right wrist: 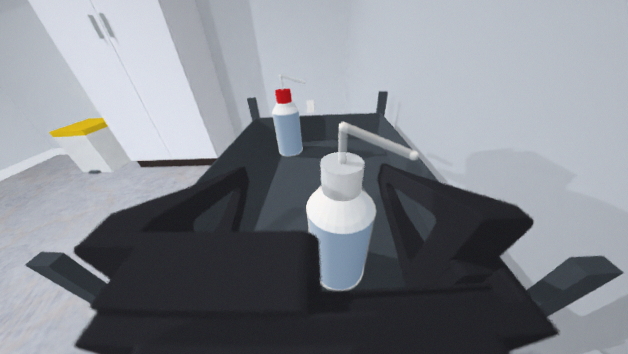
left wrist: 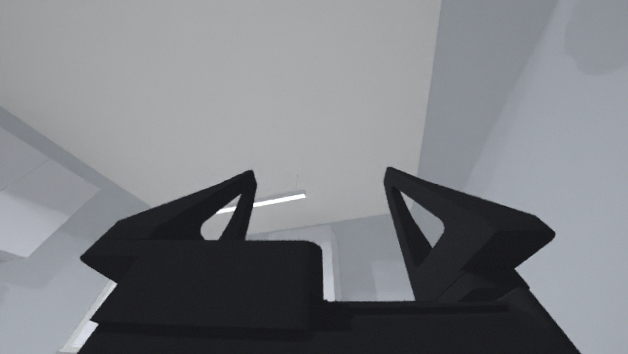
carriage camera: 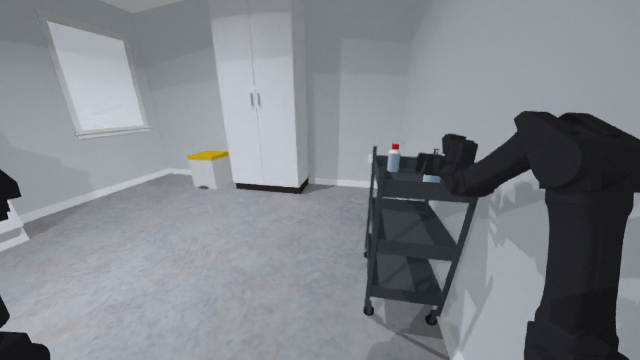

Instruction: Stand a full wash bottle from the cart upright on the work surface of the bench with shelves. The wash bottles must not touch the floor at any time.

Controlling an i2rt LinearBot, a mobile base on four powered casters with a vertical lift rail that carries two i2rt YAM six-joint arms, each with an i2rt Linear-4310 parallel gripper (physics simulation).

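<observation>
A white-capped wash bottle with blue liquid stands upright at the near end of the dark cart, on its top tray. A red-capped wash bottle with blue liquid stands upright farther along the tray, toward the left. My right gripper is open and empty. It is low over the tray, its spread fingers on either side of the white-capped bottle in the right wrist view. My left gripper is open and empty, facing the ceiling. The bench with shelves is not recognisable.
The cart stands close along the right wall. A tall white cabinet and a white bin with a yellow lid stand at the back. Corner posts rise at the cart's ends. White edges show at the far left.
</observation>
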